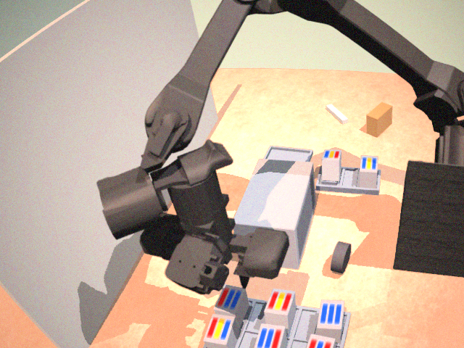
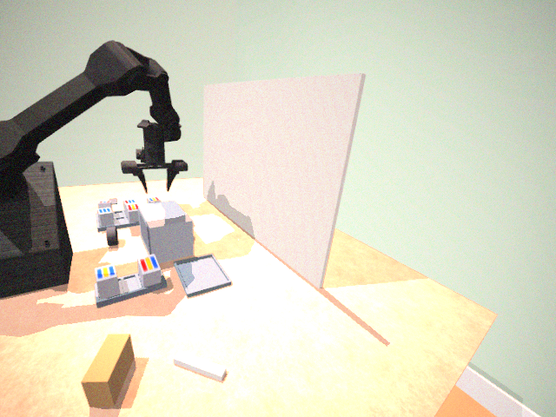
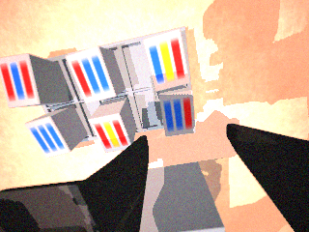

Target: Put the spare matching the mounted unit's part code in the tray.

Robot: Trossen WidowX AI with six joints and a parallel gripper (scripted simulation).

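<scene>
Right now my gripper tip is 50 mm above the grey spare block. Round my gripper tip: dark ring 150 mm behind, 120 mm to the right, 70 mm below; mounted unit 180 mm to the right, 40 mm below, 40 mm behind; tall grey panel 220 mm ahead, 200 mm to the right, 130 mm above.
</scene>
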